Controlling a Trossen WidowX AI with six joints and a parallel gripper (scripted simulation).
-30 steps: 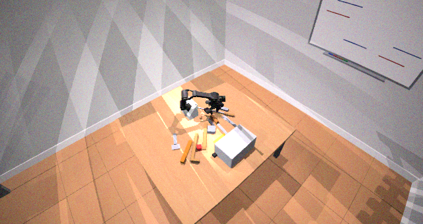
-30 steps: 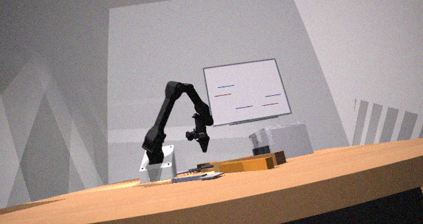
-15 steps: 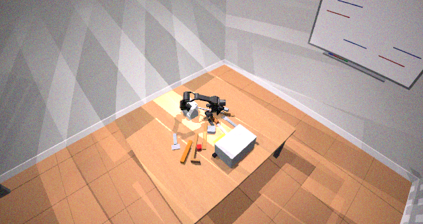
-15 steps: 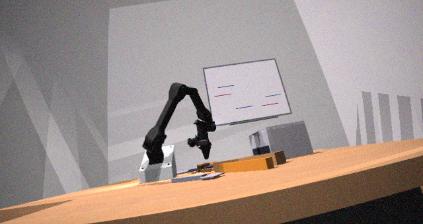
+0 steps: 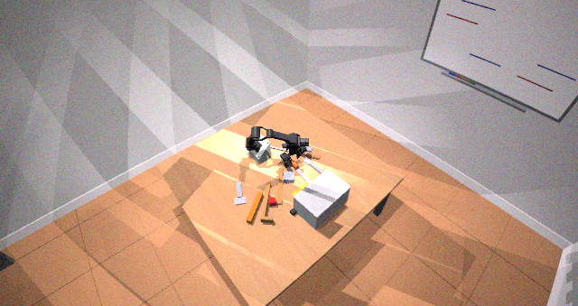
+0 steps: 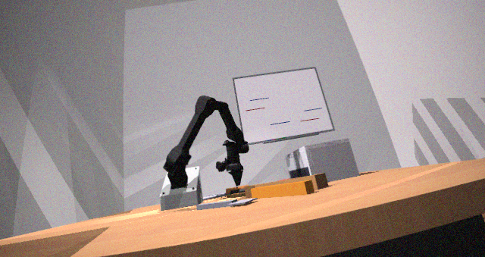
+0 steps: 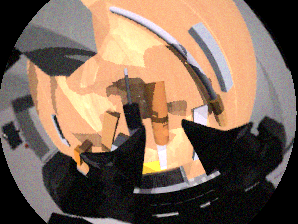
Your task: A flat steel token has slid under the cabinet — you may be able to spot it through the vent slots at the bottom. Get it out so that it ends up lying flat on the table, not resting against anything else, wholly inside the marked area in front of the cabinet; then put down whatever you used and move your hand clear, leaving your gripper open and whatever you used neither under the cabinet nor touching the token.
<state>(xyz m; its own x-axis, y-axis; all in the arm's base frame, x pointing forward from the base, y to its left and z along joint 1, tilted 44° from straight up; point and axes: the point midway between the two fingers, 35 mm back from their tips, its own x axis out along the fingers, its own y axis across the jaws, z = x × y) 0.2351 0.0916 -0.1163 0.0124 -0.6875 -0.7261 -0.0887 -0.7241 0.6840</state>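
Right now my gripper tip is 11 cm to the left of the grey block, 8 cm short of it and 3 cm above it. Also, from my gripper tip: thin wooden stick (19 cm to the right, 9 cm ahead, 4 cm below); then red block (31 cm to the right, 17 cm ahead, 2 cm below); then grey bar (15 cm to the left, 9 cm behind, 4 cm below).
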